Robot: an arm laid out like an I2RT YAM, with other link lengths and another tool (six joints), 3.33 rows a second.
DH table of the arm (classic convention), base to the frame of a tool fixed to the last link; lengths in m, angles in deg. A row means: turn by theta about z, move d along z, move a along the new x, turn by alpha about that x. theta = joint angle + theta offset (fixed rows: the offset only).
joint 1: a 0.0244  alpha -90  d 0.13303  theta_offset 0
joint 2: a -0.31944  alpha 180  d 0  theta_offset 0
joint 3: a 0.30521  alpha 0  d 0  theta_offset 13.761
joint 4: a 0.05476  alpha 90  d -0.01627  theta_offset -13.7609
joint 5: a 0  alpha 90  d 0.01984  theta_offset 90
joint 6: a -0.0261  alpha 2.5  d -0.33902  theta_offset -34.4
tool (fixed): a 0  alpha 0  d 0.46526  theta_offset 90
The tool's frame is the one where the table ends.
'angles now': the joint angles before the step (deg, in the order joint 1, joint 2, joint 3, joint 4, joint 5, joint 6). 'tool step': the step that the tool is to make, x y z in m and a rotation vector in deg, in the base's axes. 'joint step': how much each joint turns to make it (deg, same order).
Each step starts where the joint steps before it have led.
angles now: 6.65 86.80 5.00 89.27 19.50 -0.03
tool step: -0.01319 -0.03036 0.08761 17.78 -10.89 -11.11
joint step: 1.26 -25.50 5.74 -25.13 15.18 15.36
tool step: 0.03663 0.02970 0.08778 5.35 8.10 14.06
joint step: -0.65 -5.47 22.23 -39.47 -13.75 9.34
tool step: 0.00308 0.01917 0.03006 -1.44 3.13 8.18
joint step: -0.01 0.14 7.64 -10.49 -8.19 -1.03
